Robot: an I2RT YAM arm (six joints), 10 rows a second.
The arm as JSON. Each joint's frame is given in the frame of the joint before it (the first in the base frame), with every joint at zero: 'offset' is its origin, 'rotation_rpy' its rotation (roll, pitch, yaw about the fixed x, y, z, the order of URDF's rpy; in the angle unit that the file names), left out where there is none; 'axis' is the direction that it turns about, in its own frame. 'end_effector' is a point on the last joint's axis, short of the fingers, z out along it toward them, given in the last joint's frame.
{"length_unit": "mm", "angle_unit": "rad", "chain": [
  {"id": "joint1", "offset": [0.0, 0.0, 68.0], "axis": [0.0, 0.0, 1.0]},
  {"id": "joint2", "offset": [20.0, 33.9, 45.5], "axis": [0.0, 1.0, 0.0]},
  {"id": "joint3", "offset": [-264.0, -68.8, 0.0], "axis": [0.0, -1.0, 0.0]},
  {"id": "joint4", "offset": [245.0, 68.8, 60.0], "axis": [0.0, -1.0, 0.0]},
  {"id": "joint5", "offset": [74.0, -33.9, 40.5], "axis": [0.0, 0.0, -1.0]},
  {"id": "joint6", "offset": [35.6, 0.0, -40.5], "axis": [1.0, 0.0, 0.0]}
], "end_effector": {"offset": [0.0, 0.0, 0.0], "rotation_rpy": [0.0, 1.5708, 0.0]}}
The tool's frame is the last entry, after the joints.
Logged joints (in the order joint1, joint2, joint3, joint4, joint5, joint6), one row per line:
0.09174 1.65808 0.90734 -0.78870 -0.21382 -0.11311
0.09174 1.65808 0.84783 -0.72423 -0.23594 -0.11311
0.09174 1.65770 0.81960 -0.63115 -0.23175 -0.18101
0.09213 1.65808 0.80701 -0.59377 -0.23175 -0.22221
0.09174 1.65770 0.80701 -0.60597 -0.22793 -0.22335
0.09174 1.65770 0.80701 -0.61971 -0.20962 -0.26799
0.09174 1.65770 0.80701 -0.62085 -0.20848 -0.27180
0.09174 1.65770 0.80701 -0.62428 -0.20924 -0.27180
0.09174 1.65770 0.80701 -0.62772 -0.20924 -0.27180
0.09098 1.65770 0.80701 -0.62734 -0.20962 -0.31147
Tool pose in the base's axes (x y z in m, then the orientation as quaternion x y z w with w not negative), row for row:
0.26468 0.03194 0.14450 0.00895 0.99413 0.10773 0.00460
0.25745 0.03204 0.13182 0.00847 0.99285 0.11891 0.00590
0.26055 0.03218 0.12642 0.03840 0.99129 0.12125 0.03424
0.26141 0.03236 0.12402 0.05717 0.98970 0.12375 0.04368
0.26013 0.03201 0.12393 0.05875 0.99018 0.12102 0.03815
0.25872 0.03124 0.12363 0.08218 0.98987 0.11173 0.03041
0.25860 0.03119 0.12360 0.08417 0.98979 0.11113 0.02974
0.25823 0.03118 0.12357 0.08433 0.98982 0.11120 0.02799
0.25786 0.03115 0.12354 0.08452 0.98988 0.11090 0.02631
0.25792 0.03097 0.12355 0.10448 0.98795 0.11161 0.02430
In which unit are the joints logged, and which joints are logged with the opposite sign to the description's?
The joints are logged in radians. Opposite sign: joint6.
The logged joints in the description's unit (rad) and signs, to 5 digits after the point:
0.09174 1.65808 0.90734 -0.78870 -0.21382 0.11311
0.09174 1.65808 0.84783 -0.72423 -0.23594 0.11311
0.09174 1.65770 0.81960 -0.63115 -0.23175 0.18101
0.09213 1.65808 0.80701 -0.59377 -0.23175 0.22221
0.09174 1.65770 0.80701 -0.60597 -0.22793 0.22335
0.09174 1.65770 0.80701 -0.61971 -0.20962 0.26799
0.09174 1.65770 0.80701 -0.62085 -0.20848 0.27180
0.09174 1.65770 0.80701 -0.62428 -0.20924 0.27180
0.09174 1.65770 0.80701 -0.62772 -0.20924 0.27180
0.09098 1.65770 0.80701 -0.62734 -0.20962 0.31147

